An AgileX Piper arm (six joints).
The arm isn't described. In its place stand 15 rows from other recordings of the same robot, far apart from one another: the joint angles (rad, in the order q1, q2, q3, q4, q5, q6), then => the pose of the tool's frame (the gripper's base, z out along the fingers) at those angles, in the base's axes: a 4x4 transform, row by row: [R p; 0 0 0 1], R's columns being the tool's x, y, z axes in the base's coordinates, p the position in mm.
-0.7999 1.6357 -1.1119 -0.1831 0.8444 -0.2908 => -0.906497, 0.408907, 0.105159, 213.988; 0.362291, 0.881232, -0.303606, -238.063; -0.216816, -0.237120, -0.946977, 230.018; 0, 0, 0, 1
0.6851 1.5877 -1.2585 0.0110 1.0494 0.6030 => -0.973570, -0.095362, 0.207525, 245.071; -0.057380, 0.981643, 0.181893, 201.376; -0.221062, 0.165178, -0.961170, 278.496; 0, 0, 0, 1
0.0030 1.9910 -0.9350 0.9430 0.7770 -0.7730 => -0.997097, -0.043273, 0.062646, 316.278; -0.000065, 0.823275, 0.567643, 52.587; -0.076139, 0.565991, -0.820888, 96.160; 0, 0, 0, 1
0.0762 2.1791 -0.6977 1.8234 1.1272 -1.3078 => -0.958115, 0.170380, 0.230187, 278.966; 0.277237, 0.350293, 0.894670, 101.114; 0.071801, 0.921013, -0.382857, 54.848; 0, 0, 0, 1
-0.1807 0.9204 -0.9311 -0.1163 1.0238 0.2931 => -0.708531, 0.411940, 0.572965, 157.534; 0.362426, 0.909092, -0.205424, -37.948; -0.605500, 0.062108, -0.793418, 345.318; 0, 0, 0, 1
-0.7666 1.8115 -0.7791 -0.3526 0.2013 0.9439 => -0.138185, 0.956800, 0.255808, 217.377; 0.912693, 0.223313, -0.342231, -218.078; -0.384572, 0.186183, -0.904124, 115.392; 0, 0, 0, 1
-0.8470 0.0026 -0.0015 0.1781 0.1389 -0.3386 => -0.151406, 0.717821, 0.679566, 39.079; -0.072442, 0.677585, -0.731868, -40.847; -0.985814, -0.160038, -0.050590, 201.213; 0, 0, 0, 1
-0.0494 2.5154 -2.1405 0.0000 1.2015 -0.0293 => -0.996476, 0.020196, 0.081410, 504.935; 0.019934, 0.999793, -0.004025, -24.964; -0.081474, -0.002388, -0.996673, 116.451; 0, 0, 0, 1
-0.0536 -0.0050 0.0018 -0.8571 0.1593 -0.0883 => -0.148030, 0.090519, 0.984832, 54.820; -0.794407, 0.582249, -0.172924, -13.869; -0.589071, -0.807955, -0.014281, 203.436; 0, 0, 0, 1
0.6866 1.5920 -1.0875 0.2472 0.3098 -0.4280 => -0.370585, -0.760339, 0.533434, 267.214; -0.549948, 0.642455, 0.533676, 227.795; -0.748481, -0.095588, -0.656231, 263.274; 0, 0, 0, 1
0.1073 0.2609 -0.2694 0.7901 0.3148 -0.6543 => -0.163156, -0.305194, 0.938209, 70.083; 0.090730, 0.942281, 0.322296, 27.682; -0.982420, 0.137709, -0.126048, 267.529; 0, 0, 0, 1
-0.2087 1.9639 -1.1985 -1.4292 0.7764 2.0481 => -0.172912, 0.924729, 0.339083, 376.099; 0.496413, 0.379166, -0.780902, -144.179; -0.850692, 0.033298, -0.524610, 181.131; 0, 0, 0, 1
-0.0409 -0.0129 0.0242 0.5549 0.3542 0.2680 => -0.256856, 0.065178, 0.964249, 53.260; 0.712682, 0.686668, 0.143429, 14.463; -0.652771, 0.724044, -0.222825, 178.629; 0, 0, 0, 1
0.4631 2.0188 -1.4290 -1.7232 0.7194 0.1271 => -0.179587, -0.338114, 0.923811, 430.720; -0.935488, -0.231807, -0.266698, 148.820; 0.304320, -0.912110, -0.274672, 234.289; 0, 0, 0, 1
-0.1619 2.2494 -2.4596 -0.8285 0.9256 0.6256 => -0.385132, 0.675554, 0.628729, 492.079; 0.100010, 0.707821, -0.699276, -134.660; -0.917427, -0.206434, -0.340167, 382.139; 0, 0, 0, 1
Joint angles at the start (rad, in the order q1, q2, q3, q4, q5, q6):
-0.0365 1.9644 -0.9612 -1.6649 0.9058 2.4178
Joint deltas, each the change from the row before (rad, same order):
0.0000 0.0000 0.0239 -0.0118 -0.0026 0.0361
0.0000 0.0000 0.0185 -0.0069 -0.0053 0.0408
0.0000 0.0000 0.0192 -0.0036 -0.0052 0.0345
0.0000 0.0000 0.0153 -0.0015 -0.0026 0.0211
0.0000 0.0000 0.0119 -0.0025 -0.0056 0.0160
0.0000 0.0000 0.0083 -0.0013 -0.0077 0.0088
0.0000 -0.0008 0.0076 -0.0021 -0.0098 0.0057
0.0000 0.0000 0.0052 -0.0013 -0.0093 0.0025
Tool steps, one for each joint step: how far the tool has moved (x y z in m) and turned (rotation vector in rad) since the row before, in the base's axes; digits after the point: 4 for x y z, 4 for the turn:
-0.0047 0.0004 -0.0046 0.0105 -0.0045 -0.0052
-0.0037 0.0005 -0.0038 0.0174 -0.0133 -0.0099
-0.0041 0.0005 -0.0040 0.0167 -0.0076 -0.0101
-0.0035 0.0003 -0.0031 0.0102 -0.0011 -0.0073
-0.0025 0.0004 -0.0025 0.0100 -0.0001 -0.0026
-0.0017 0.0005 -0.0020 0.0095 0.0021 0.0009
-0.0014 0.0006 -0.0017 0.0097 0.0033 0.0041
-0.0009 0.0006 -0.0015 0.0084 0.0042 0.0047

